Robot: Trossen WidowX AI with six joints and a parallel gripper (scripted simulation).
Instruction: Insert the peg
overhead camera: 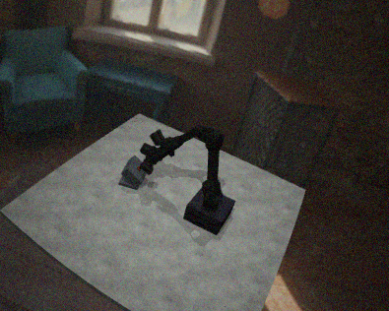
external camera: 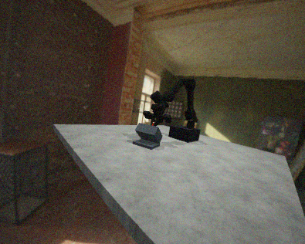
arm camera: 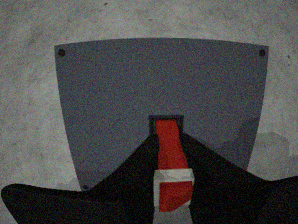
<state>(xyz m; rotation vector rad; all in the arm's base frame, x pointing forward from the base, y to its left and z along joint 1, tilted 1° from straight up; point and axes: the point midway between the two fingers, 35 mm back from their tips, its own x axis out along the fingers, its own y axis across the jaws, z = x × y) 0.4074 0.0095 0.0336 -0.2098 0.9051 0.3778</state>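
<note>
Right now my gripper tip is 1 cm past the red peg and 1 cm below it. From my gripper tip the other things lie so: sloped panel 2 cm ahead, 1 cm to the left, 4 cm below.
</note>
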